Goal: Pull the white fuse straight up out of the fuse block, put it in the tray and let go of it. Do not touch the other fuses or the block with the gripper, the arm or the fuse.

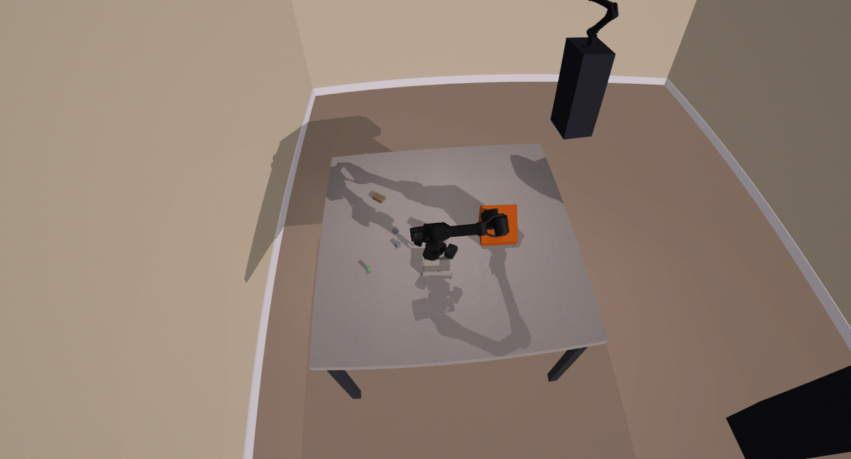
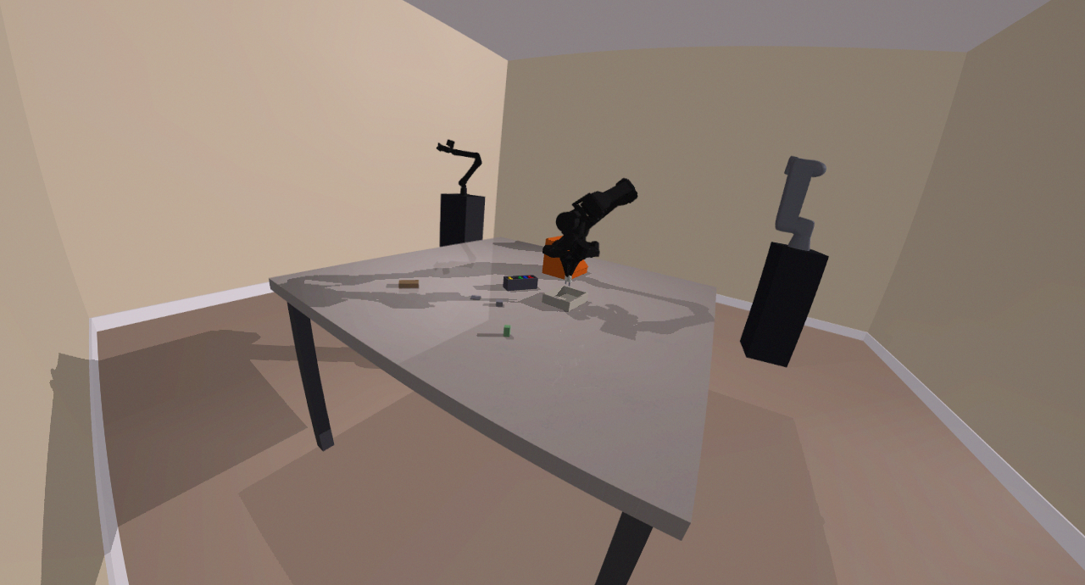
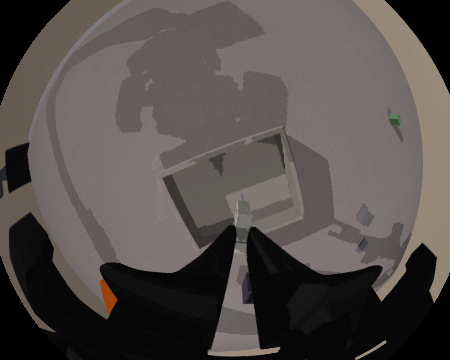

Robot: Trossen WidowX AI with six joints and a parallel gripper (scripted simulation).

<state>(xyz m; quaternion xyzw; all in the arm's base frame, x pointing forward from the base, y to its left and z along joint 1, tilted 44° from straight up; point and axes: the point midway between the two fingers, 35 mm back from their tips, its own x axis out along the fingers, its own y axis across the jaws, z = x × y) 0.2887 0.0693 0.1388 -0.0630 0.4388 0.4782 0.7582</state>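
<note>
Right now the grey tray is 9 cm below my gripper tip. Round my gripper tip: blue fuse (4 cm behind, 17 cm to the right, 6 cm below); white fuse (1 cm below); red fuse (6 cm behind, 16 cm to the right, 6 cm below).
</note>
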